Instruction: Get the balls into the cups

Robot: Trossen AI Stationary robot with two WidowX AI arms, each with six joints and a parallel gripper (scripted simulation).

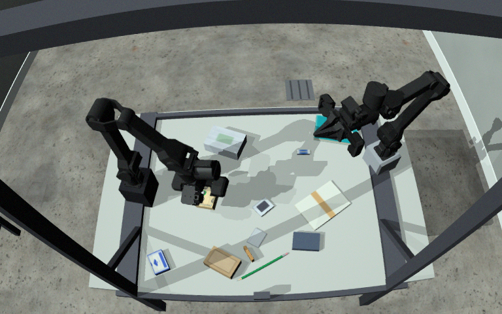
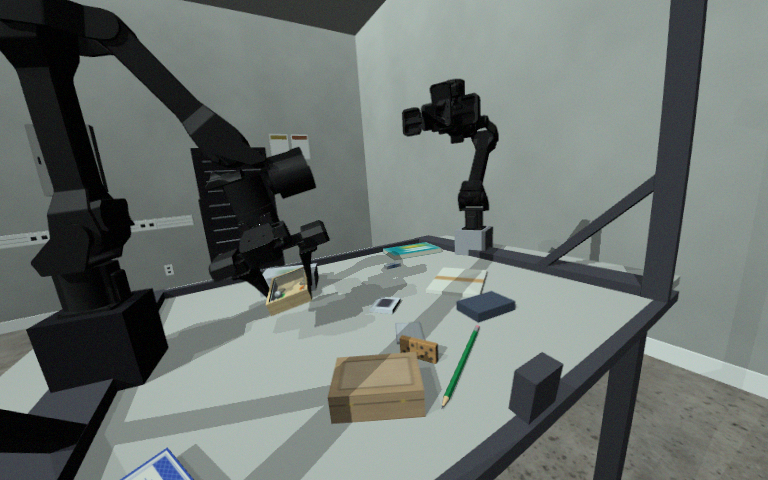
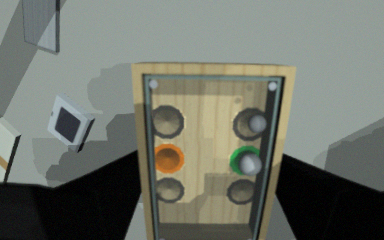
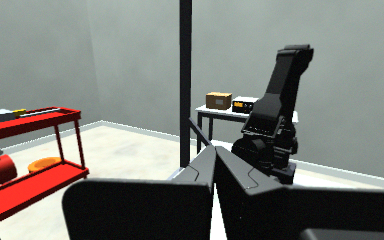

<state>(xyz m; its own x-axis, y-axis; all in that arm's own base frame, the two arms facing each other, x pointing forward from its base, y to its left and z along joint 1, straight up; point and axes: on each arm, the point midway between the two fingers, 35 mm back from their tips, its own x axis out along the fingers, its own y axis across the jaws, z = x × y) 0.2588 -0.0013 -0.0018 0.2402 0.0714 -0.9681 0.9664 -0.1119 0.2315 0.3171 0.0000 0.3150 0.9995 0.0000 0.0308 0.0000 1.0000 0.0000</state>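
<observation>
My left gripper is now 3 cm above the covered wooden puzzle and 1 cm to the left of it. The rest, counted from my left hand: dark blue block (31 cm to the right, 19 cm behind, 10 cm below); then grey square tile (18 cm to the right, 10 cm below, 4 cm behind); then white box (24 cm ahead, 9 cm below, 8 cm to the right).
</observation>
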